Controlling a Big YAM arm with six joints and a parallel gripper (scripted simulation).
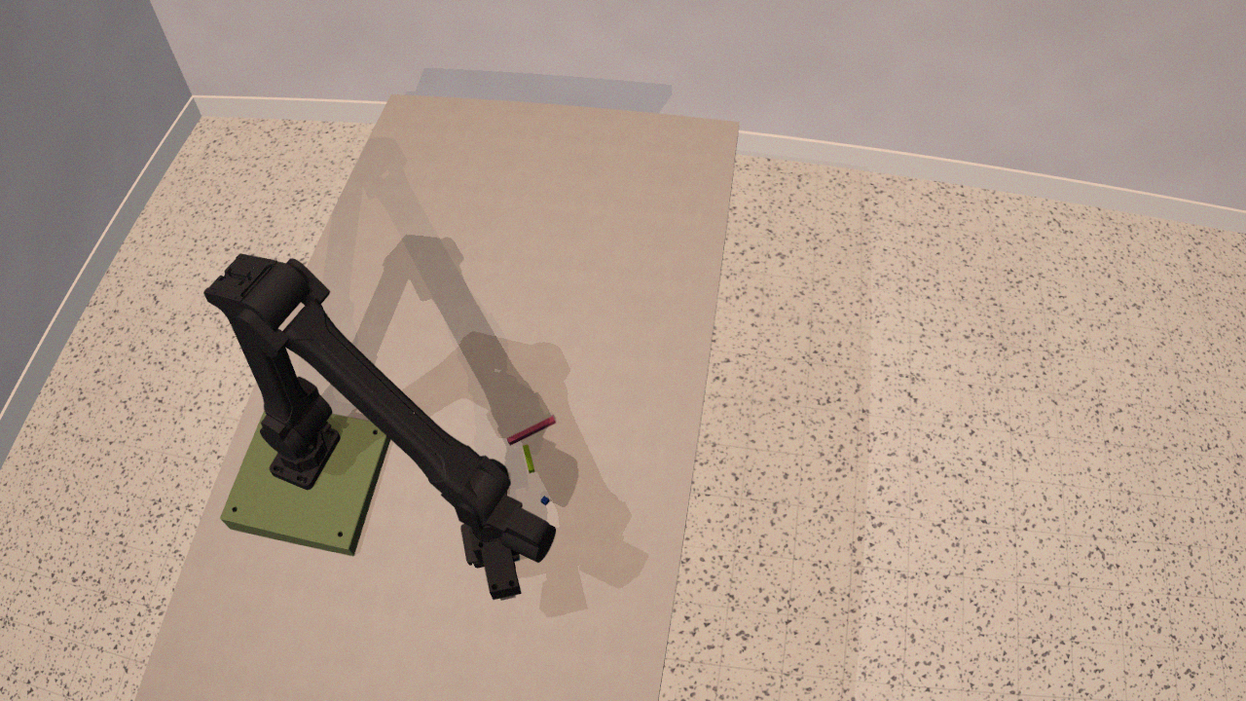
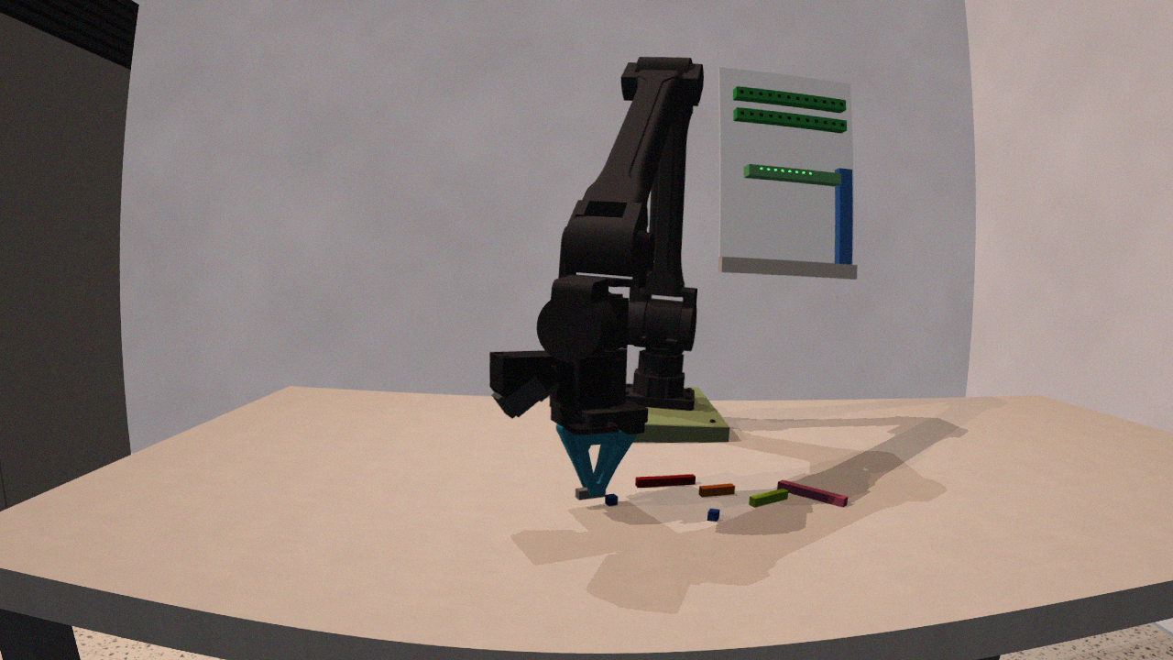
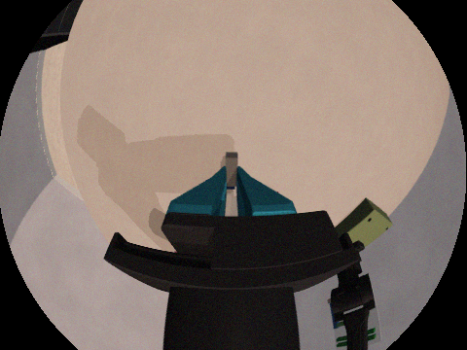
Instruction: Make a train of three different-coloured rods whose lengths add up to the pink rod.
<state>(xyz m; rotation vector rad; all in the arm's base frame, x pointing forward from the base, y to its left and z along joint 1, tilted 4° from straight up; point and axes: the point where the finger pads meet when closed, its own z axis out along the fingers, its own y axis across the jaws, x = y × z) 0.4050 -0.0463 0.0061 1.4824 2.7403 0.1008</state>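
Right now my hand is 10 mm above the grey rod. The rest, counted from my hand: red rod (80 mm behind, 70 mm to the left, 20 mm below); then lime rod (40 mm behind, 190 mm to the left, 20 mm below); then orange rod (60 mm behind, 130 mm to the left, 20 mm below).
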